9 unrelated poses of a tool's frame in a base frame.
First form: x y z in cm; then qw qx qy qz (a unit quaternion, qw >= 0).
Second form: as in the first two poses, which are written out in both.
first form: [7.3 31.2 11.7 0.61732 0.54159 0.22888 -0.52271]
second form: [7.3 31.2 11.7 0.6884 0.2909 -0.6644 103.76]
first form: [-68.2 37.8 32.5 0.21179 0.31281 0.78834 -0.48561]
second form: [-68.2 37.8 32.5 0.3201 0.8066 -0.4969 155.55]
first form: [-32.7 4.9 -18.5 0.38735 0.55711 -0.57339 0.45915]
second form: [-32.7 4.9 -18.5 0.6043 -0.6219 0.4980 134.42]
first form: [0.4 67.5 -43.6 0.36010 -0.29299 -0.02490 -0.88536]
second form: [0.4 67.5 -43.6 -0.3141 -0.0267 -0.9490 137.79]
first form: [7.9 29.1 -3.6 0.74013 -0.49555 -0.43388 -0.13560]
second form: [7.9 29.1 -3.6 -0.7369 -0.6452 -0.2016 84.52]
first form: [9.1 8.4 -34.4 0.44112 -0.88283 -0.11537 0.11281]
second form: [9.1 8.4 -34.4 -0.9837 -0.1286 0.1257 127.65]
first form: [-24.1 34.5 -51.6 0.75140 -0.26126 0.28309 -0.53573]
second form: [-24.1 34.5 -51.6 -0.3959 0.4290 -0.8119 82.58]
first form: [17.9 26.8 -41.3 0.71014 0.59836 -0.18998 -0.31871]
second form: [17.9 26.8 -41.3 0.8499 -0.2698 -0.4527 89.51]
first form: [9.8 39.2 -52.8 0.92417 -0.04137 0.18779 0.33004]
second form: [9.8 39.2 -52.8 -0.1083 0.4916 0.8640 44.91]
